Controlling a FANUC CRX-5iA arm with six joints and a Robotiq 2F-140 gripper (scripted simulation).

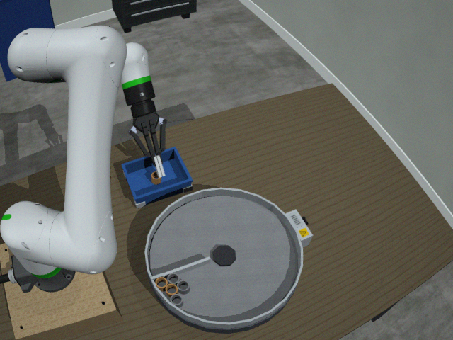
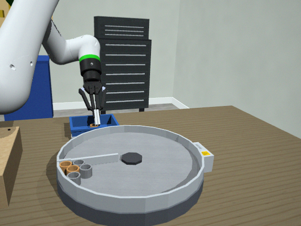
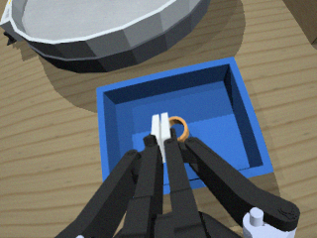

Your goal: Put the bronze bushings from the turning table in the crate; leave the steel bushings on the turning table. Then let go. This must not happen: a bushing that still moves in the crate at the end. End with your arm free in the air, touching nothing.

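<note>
My hand is 1 cm past the crate, 1 cm to the left of it and 3 cm above it. Round my hand: grey turning table (7 cm ahead, 35 cm to the right, 1 cm below).
</note>
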